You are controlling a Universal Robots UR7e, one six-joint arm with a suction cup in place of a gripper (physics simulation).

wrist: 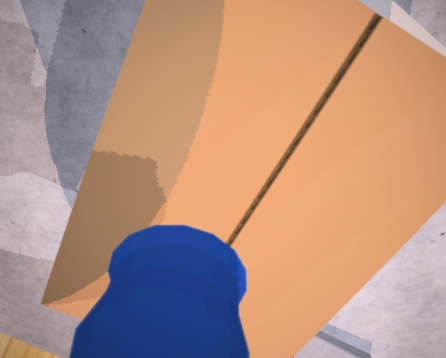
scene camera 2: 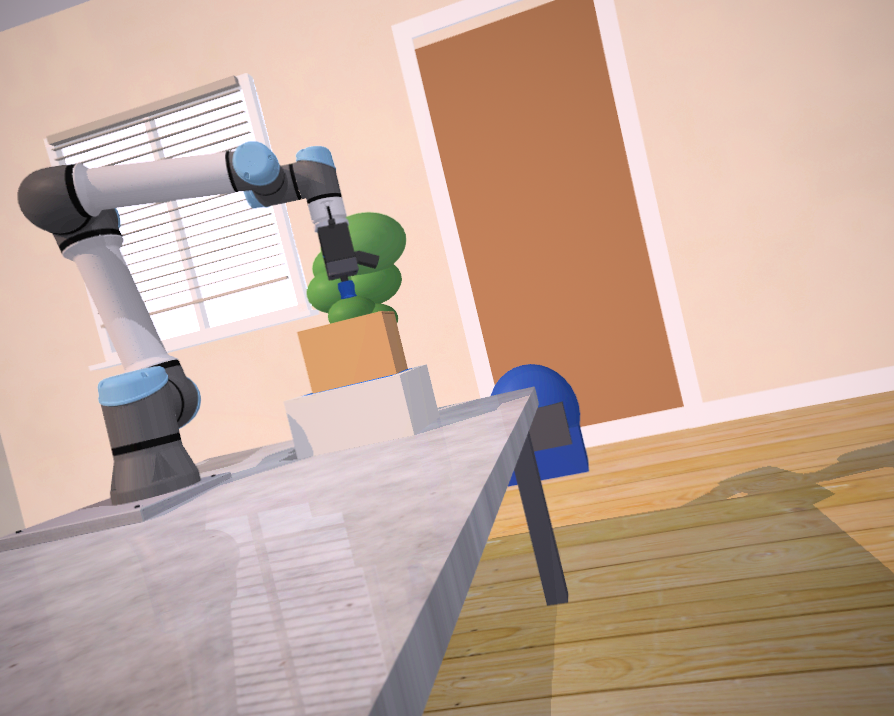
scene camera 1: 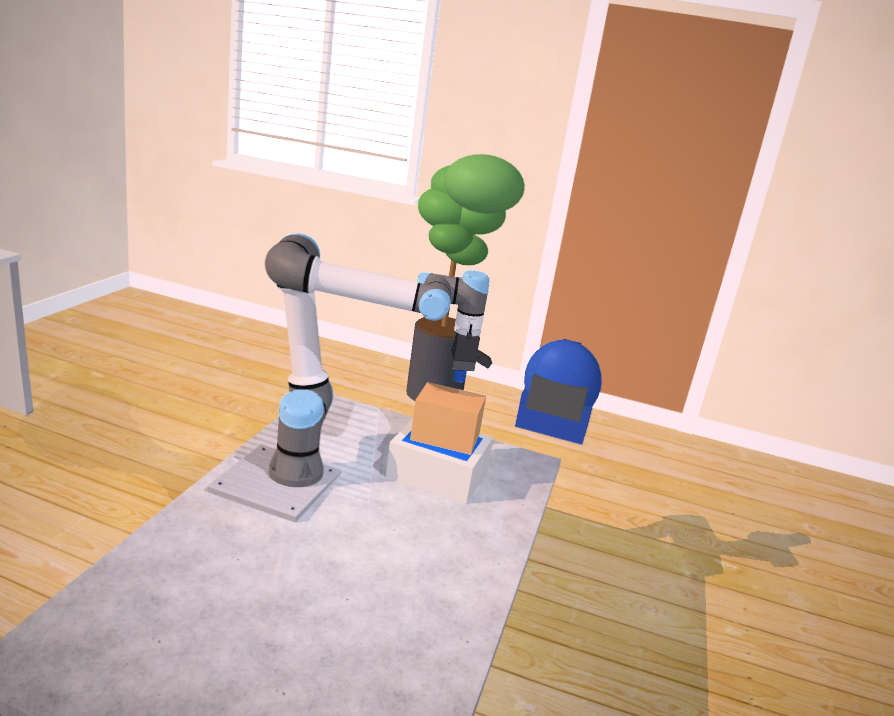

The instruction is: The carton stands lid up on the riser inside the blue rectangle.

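Pixels of known places: hand, its tool point: (wrist: 177,282) (scene camera 2: 348,297) (scene camera 1: 459,379); arm's base, origin of its link: (scene camera 2: 157,491) (scene camera 1: 296,472).
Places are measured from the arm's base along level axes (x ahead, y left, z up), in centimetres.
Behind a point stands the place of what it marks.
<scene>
The orange-brown carton (scene camera 1: 447,421) {z 19.3, x 38.2, y 14.2 cm} (scene camera 2: 350,350) {z 17.3, x 38.2, y 14.2 cm} (wrist: 325,200) {z 23.5, x 40.1, y 18.4 cm} stands upright on the pale riser (scene camera 1: 432,471) {z 5.5, x 37.0, y 8.9 cm} (scene camera 2: 350,421) {z 3.8, x 36.2, y 9.0 cm}. A dark seam runs along its upward face in the wrist view. The blue rectangle (scene camera 1: 440,448) {z 10.6, x 37.5, y 13.6 cm} shows as a strip along the carton's near lower edge in scene camera 1; its far edges are hidden by the carton. My gripper (scene camera 1: 459,376) (scene camera 2: 346,289) (wrist: 177,240), a blue suction cup, points down above the carton's top with a visible gap in scene camera 2. It is open and holds nothing.
The riser stands on the grey table (scene camera 1: 298,611) {z -1.5, x 21.5, y -47.4 cm} (scene camera 2: 149,596) {z -1.5, x 32.9, y -58.4 cm}, beside the arm's base plate (scene camera 1: 261,495) {z 0.5, x -3.4, y -14.6 cm} (scene camera 2: 167,503) {z -0.5, x 9.0, y -12.8 cm}. A potted plant (scene camera 1: 429,358) (scene camera 2: 376,238) stands behind it. A blue round-topped object (scene camera 1: 563,361) (scene camera 2: 533,384) with a grey panel is beyond the table's far right corner.
</scene>
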